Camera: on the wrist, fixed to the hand. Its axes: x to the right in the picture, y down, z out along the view.
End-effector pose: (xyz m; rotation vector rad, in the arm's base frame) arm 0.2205 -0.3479 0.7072 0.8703 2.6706 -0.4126
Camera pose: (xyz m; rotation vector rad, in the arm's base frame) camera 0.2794 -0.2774 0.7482 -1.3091 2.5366 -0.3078
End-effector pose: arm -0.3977 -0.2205 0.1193 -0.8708 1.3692 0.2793
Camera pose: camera -0.4941 -0.1925 0.1124 -1.8143 0.2149 -0.6027
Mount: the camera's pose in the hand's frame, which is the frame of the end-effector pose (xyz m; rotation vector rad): -0.0238 0.0832 -0.0513 -0.3014 -0.2008 -1.5119
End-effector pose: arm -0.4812 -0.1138 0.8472 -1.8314 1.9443 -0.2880
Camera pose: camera -0.5783 -0.0902 0.8592 -3.0045 0.1309 -0.2184
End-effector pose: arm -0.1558 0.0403 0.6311 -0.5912 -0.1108 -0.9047
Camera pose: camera -0.1147 0.0693 0.5440 -0.8606 -0.6683 -2.3467
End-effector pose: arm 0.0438 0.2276 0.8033 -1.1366 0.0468 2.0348
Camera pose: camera 0.0328 0.1360 0.7632 -0.6790 -0.9488 0.7508
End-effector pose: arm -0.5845 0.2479 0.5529 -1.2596 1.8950 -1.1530
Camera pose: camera -0.6525 0.3022 0.5024 2.6810 -0.6456 1.0940
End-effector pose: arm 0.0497 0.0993 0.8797 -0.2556 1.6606 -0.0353
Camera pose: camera -0.0110 0.1782 0.8941 -1.6207 0.9342 -0.8548
